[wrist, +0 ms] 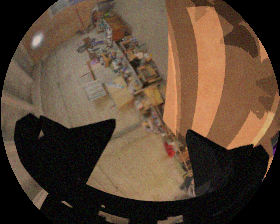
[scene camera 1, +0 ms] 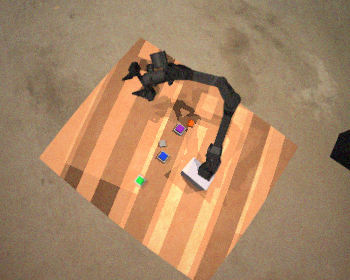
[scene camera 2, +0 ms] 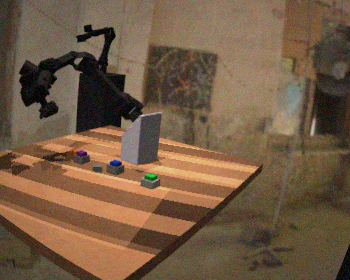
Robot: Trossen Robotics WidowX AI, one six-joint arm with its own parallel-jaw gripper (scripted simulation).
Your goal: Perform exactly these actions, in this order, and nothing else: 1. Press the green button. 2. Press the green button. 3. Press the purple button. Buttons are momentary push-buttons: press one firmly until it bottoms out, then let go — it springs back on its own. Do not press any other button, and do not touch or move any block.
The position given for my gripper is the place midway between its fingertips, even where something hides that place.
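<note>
My gripper (scene camera 2: 34, 109) is open and holds nothing; in the wrist view, the same gripper (wrist: 152, 128) is visible.
</note>
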